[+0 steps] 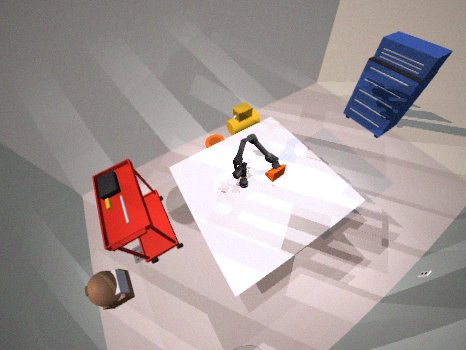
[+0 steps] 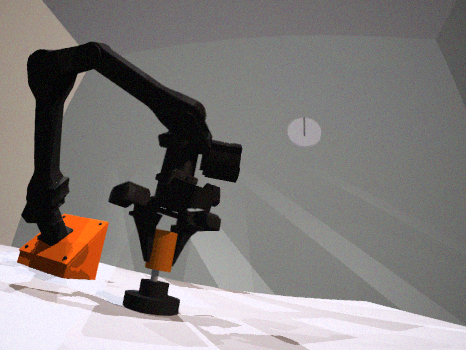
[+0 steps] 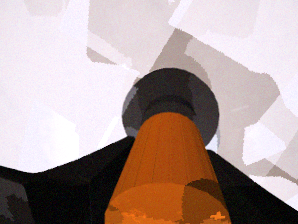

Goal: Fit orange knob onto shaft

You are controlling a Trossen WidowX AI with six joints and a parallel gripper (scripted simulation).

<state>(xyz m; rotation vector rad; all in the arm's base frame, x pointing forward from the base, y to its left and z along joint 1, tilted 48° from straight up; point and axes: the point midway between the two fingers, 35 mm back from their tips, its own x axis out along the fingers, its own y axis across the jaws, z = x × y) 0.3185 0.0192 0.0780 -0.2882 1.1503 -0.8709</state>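
Now: gripper tip 3 cm below the orange knob. Also, from my gripper tip: round black pedestal: 4 cm below.
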